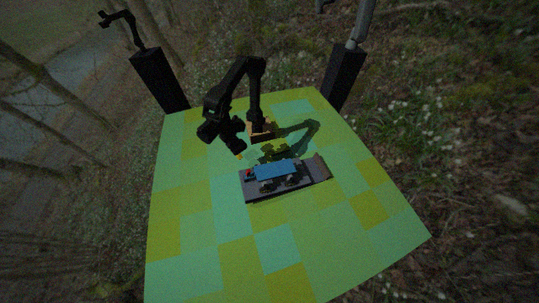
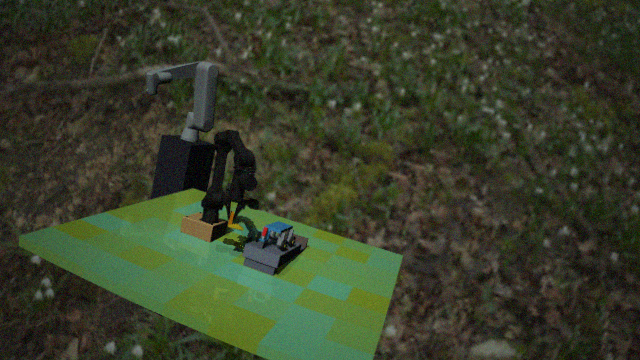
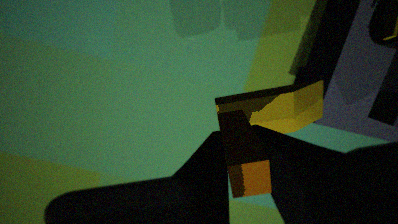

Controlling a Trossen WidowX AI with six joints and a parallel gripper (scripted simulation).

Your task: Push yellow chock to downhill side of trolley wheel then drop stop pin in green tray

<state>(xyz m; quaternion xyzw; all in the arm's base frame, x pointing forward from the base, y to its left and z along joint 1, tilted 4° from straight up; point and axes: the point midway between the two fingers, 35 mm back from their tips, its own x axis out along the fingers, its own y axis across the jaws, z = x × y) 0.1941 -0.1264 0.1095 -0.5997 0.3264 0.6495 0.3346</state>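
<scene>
Now: gripper tip 25 cm to the right of the green tray, 17 cm above it and 1 cm past it. Round my gripper tip: red-headed stop pin: 13 cm ahead, 6 cm to the left, 3 cm below; then blue trolley: 17 cm to the left, 13 cm ahead, 5 cm below; then yellow chock: 2 cm ahead, 1 cm to the left, 1 cm below.
</scene>
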